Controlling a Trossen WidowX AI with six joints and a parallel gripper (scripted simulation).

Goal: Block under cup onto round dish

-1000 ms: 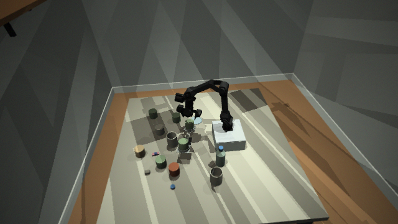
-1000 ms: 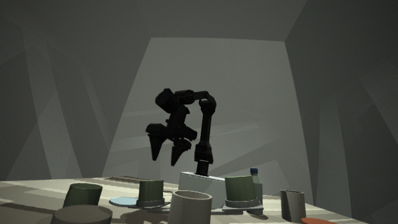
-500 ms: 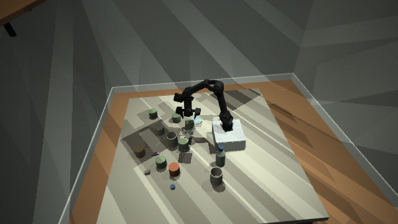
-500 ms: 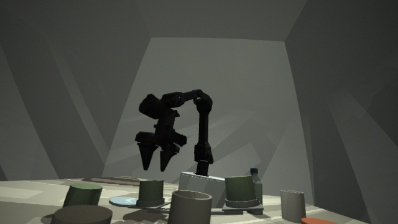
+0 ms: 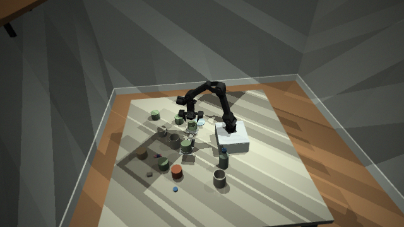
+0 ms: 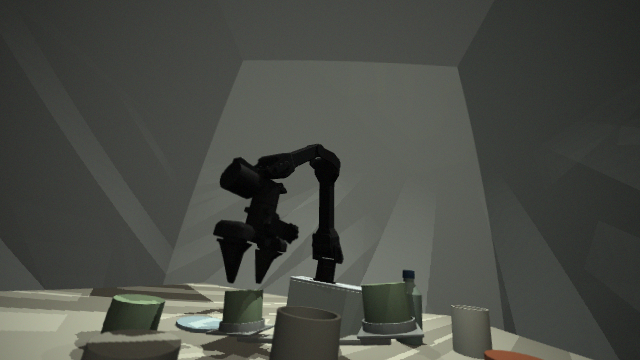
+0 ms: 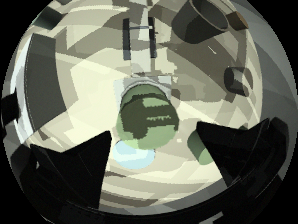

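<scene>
Now: gripper tip 6 cm above the grey block and 1 cm to the right of it. Round my gripper tip: small balance (13 cm to the left, 7 cm below, 5 cm ahead); orange cup (37 cm to the left, 21 cm ahead, 7 cm below); round dish (10 cm below, 9 cm to the right, 8 cm behind).
</scene>
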